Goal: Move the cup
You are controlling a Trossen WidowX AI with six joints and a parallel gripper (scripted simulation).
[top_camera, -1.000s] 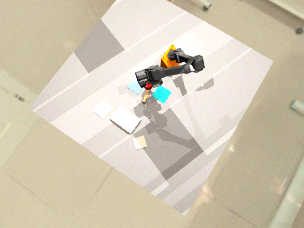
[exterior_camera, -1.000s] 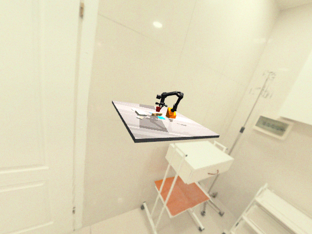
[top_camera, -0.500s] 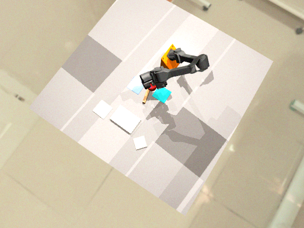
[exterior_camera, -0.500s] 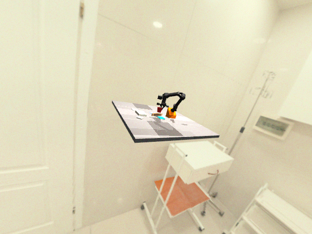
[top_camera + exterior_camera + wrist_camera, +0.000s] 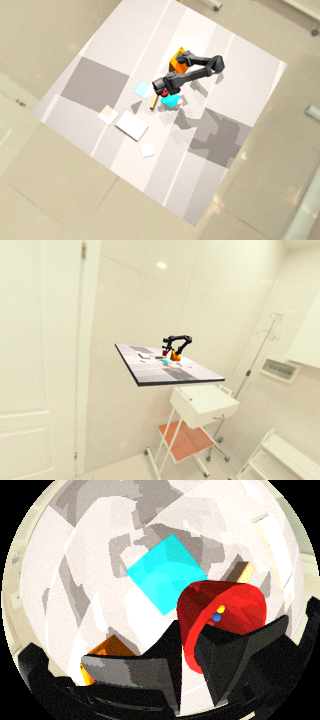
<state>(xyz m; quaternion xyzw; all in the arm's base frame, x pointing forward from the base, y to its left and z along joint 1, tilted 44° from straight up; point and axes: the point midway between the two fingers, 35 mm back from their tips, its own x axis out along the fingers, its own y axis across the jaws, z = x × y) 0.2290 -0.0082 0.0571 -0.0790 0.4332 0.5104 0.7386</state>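
The cyan pad lies 11 cm below my gripper tip, 3 cm to the left of it and 2 cm ahead of it. From my gripper tip the other things lie so: red cup (2 cm to the right, 2 cm ahead); then pale blue pad (16 cm to the right, 11 cm below, 5 cm ahead); then wooden bar (9 cm below, 7 cm to the right, 3 cm ahead).
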